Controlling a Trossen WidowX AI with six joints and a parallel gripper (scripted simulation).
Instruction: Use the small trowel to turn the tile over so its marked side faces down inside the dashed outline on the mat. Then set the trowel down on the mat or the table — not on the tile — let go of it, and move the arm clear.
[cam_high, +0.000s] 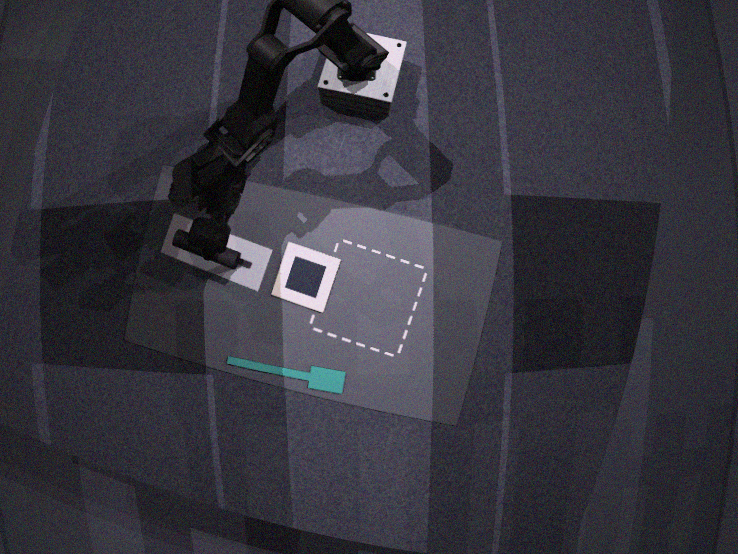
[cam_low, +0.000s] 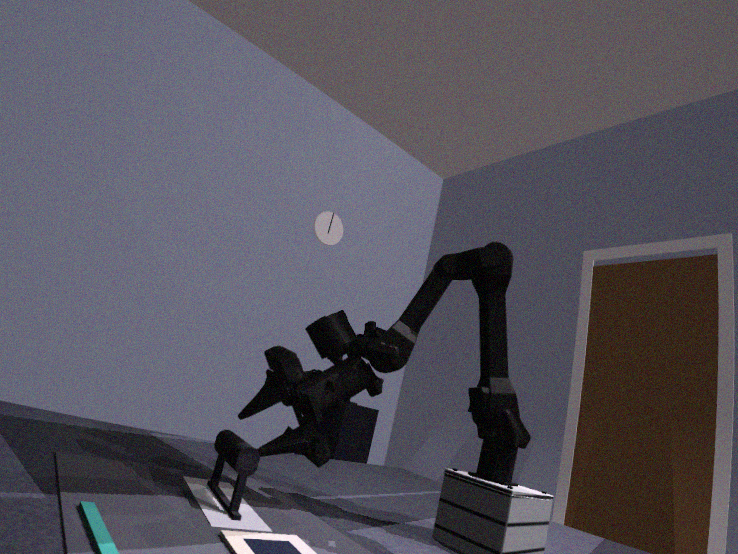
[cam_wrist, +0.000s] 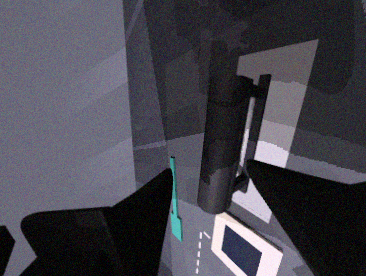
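Right now the tile is 15 cm to the left of my gripper tip, 9 cm below it and 4 cm ahead of it. From my gripper tip the other things lie so: mat 15 cm to the left, 11 cm below, 7 cm ahead; teal trowel 21 cm ahead, 14 cm to the left, 9 cm below.
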